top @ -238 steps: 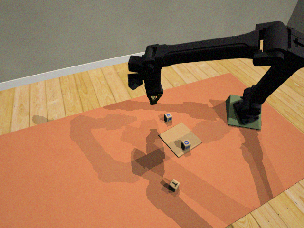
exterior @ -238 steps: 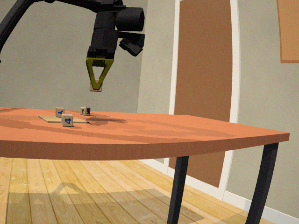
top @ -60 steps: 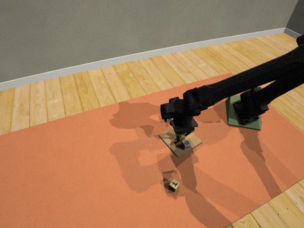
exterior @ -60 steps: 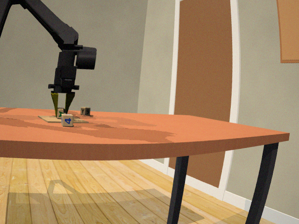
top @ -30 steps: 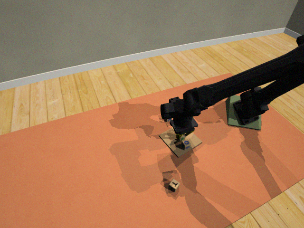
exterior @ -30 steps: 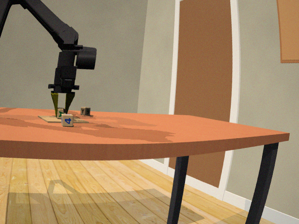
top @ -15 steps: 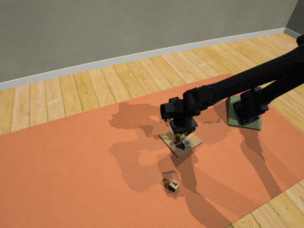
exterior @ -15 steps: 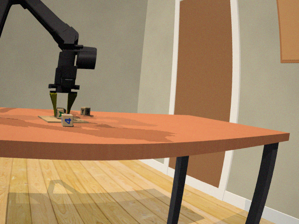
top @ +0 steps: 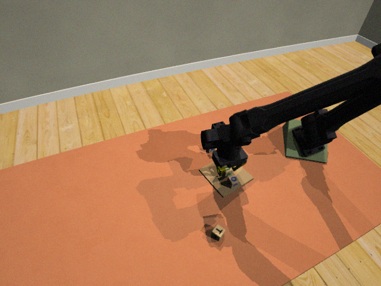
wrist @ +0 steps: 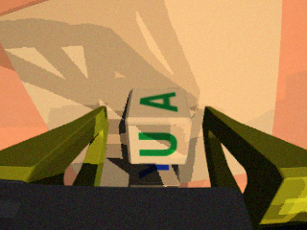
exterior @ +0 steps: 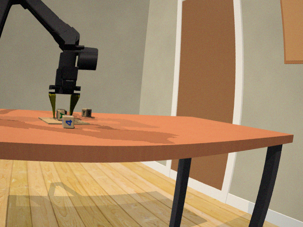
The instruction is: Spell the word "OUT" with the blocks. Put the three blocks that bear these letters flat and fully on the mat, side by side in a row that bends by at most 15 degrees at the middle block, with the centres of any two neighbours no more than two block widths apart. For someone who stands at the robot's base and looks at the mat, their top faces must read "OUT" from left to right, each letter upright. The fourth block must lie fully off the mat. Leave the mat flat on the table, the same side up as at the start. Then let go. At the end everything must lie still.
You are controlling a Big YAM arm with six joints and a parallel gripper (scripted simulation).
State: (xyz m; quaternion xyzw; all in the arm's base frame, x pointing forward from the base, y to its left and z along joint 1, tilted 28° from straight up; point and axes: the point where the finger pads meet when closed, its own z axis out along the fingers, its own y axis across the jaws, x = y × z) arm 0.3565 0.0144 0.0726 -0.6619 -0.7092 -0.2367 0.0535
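Now: hand 2 cm above the tan mat. Round my hand: O block: 5 cm to the left, 1 cm behind; wooden block: 13 cm to the right, 2 cm ahead.
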